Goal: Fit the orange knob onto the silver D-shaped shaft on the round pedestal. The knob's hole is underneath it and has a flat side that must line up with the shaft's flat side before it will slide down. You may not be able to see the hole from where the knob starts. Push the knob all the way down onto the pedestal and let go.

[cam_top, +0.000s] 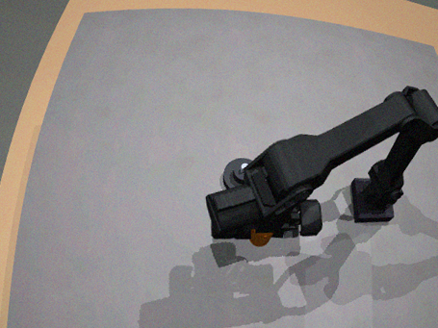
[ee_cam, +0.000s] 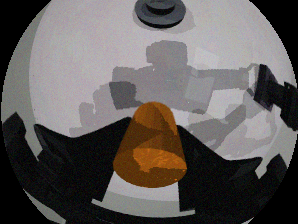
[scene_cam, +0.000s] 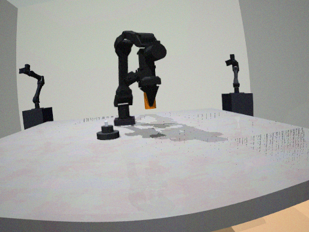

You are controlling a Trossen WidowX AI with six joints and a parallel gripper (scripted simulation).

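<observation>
Right now the dark round pedestal is 3 cm ahead of my gripper tip, 16 cm to the right of it and 7 cm below it. From my gripper tip the other things lie so: orange knob: 3 cm above.
</observation>
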